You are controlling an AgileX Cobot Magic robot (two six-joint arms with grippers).
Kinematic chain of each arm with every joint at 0, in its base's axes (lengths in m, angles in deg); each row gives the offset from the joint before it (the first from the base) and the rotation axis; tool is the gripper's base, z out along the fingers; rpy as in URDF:
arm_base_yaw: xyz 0 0 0.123 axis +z
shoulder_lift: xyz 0 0 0 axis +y
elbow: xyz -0.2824 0 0.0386 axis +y
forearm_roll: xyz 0.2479 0 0.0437 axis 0.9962 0 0.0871
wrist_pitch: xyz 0 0 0 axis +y
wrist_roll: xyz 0.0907 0 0.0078 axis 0.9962 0 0.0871
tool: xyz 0 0 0 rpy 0 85 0
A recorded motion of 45 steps. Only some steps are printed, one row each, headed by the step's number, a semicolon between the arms.
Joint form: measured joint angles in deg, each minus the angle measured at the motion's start. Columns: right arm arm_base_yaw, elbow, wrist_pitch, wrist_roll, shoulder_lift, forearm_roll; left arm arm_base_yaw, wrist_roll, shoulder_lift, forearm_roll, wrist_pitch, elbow.
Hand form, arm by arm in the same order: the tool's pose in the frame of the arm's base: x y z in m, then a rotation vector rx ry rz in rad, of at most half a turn. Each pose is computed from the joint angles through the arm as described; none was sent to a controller.
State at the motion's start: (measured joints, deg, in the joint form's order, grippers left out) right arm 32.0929 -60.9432 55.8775 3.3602 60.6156 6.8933; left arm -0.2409 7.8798 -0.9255 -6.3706 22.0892 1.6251
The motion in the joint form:
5: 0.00 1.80 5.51 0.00 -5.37 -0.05; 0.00 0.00 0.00 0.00 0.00 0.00
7: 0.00 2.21 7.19 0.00 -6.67 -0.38; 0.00 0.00 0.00 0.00 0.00 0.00
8: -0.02 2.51 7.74 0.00 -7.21 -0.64; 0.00 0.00 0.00 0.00 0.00 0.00
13: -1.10 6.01 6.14 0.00 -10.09 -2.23; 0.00 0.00 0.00 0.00 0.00 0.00
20: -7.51 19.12 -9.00 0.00 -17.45 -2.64; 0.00 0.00 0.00 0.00 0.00 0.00
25: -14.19 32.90 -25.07 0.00 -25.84 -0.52; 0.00 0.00 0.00 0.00 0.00 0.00
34: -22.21 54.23 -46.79 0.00 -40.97 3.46; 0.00 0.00 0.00 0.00 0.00 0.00
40: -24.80 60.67 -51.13 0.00 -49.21 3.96; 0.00 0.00 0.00 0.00 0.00 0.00
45: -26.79 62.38 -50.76 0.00 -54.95 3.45; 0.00 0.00 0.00 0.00 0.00 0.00
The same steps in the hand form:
5: 0.1392 0.0986 0.3657 -0.5999 2.4522 0.4106; 0.0520 -0.0040 0.1700 0.0650 1.8778 -0.0184
7: 0.1329 0.0942 0.3657 -0.6076 2.4638 0.3997; 0.0520 -0.0040 0.1700 0.0650 1.8778 -0.0184
8: 0.1305 0.0923 0.3651 -0.6102 2.4681 0.3923; 0.0520 -0.0040 0.1700 0.0650 1.8778 -0.0184
13: 0.1245 0.0824 0.3560 -0.5848 2.4510 0.3539; 0.0520 -0.0040 0.1700 0.0650 1.8778 -0.0184
20: 0.1212 0.0609 0.3200 -0.4005 2.3117 0.3317; 0.0520 -0.0040 0.1700 0.0650 1.8778 -0.0184
25: 0.1107 0.0412 0.2813 -0.2037 2.1438 0.3334; 0.0520 -0.0040 0.1700 0.0650 1.8778 -0.0184
34: 0.0837 0.0172 0.2149 0.0409 1.8762 0.3091; 0.0520 -0.0040 0.1700 0.0650 1.8778 -0.0184
40: 0.0711 0.0106 0.1945 0.0948 1.7654 0.2860; 0.0520 -0.0040 0.1700 0.0650 1.8778 -0.0184
45: 0.0641 0.0074 0.1906 0.1121 1.6984 0.2609; 0.0520 -0.0040 0.1700 0.0650 1.8778 -0.0184

